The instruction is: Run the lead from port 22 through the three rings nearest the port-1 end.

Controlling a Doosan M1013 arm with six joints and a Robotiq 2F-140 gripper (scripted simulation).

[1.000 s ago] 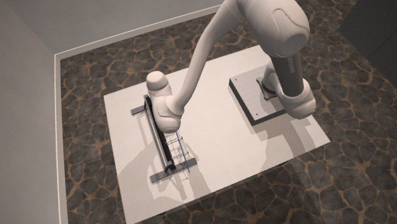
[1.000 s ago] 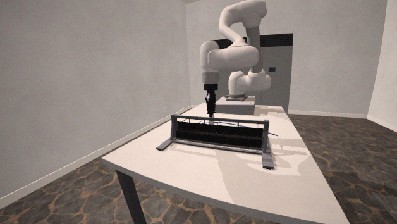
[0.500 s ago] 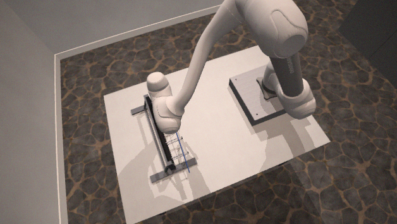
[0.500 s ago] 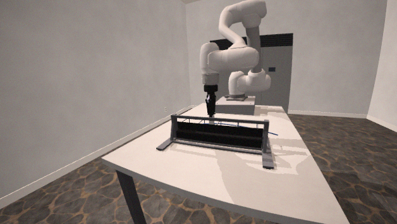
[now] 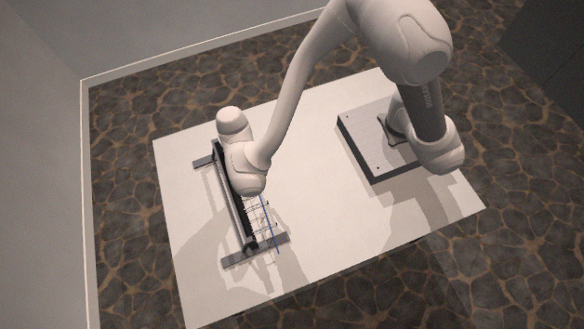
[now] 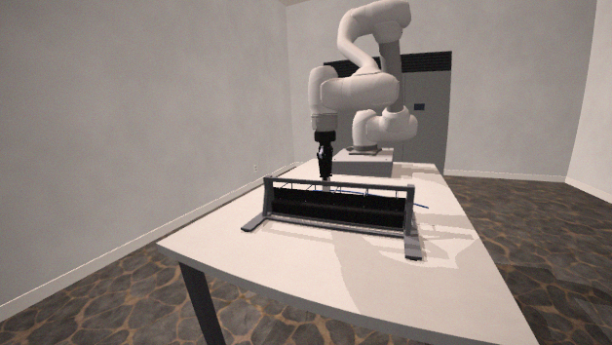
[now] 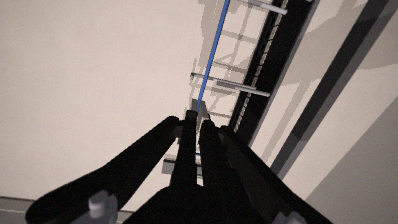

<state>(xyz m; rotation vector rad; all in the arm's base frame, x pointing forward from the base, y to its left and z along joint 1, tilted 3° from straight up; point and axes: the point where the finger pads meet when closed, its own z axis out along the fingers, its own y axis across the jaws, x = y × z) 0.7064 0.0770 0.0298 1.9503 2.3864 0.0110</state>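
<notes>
My hand is 90 mm short of the rack, 70 mm to the right of it and 20 mm above it.
</notes>
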